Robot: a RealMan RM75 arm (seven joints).
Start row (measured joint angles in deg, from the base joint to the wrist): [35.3, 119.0, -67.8, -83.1, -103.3, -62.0, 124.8]
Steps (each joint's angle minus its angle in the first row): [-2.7, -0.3, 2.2, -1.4, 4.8, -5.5, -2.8]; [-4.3, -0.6, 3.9, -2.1, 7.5, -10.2, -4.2]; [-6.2, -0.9, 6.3, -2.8, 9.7, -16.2, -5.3]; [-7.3, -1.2, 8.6, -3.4, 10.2, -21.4, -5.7]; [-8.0, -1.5, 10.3, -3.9, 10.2, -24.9, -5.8]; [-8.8, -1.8, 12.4, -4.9, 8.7, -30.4, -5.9]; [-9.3, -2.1, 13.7, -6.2, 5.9, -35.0, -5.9]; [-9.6, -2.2, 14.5, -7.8, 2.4, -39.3, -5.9]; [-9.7, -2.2, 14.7, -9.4, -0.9, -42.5, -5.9]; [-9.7, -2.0, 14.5, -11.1, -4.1, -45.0, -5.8]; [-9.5, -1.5, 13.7, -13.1, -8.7, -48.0, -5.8]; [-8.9, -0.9, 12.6, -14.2, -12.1, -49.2, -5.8]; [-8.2, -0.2, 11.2, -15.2, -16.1, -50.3, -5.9]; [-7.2, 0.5, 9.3, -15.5, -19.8, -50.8, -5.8]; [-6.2, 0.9, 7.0, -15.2, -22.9, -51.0, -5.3]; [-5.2, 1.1, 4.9, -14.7, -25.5, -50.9, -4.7]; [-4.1, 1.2, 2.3, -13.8, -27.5, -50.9, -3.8]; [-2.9, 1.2, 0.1, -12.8, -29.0, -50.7, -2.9]
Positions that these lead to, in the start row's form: [32.6, 118.7, -65.6, -84.5, -98.5, -67.5, 122.0]; [31.0, 118.4, -63.9, -85.2, -95.8, -72.2, 120.6]; [29.1, 118.1, -61.5, -85.9, -93.6, -78.2, 119.5]; [28.0, 117.8, -59.2, -86.5, -93.1, -83.4, 119.1]; [27.3, 117.5, -57.5, -87.0, -93.1, -86.9, 119.0]; [26.5, 117.2, -55.4, -88.0, -94.6, -92.4, 118.9]; [26.0, 116.9, -54.1, -89.3, -97.4, -97.0, 118.9]; [25.7, 116.8, -53.3, -90.9, -100.9, -101.3, 118.9]; [25.6, 116.8, -53.1, -92.5, -104.2, -104.5, 118.9]; [25.6, 117.0, -53.3, -94.2, -107.4, -107.0, 119.0]; [25.8, 117.5, -54.1, -96.2, -112.0, -110.0, 119.0]; [26.4, 118.1, -55.2, -97.3, -115.4, -111.2, 119.0]; [27.1, 118.8, -56.6, -98.3, -119.4, -112.3, 118.9]; [28.1, 119.5, -58.5, -98.6, -123.1, -112.8, 119.0]; [29.1, 119.9, -60.8, -98.3, -126.2, -113.0, 119.5]; [30.1, 120.1, -62.9, -97.8, -128.8, -112.9, 120.1]; [31.2, 120.2, -65.5, -96.9, -130.8, -112.9, 121.0]; [32.4, 120.2, -67.7, -95.9, -132.3, -112.7, 121.9]
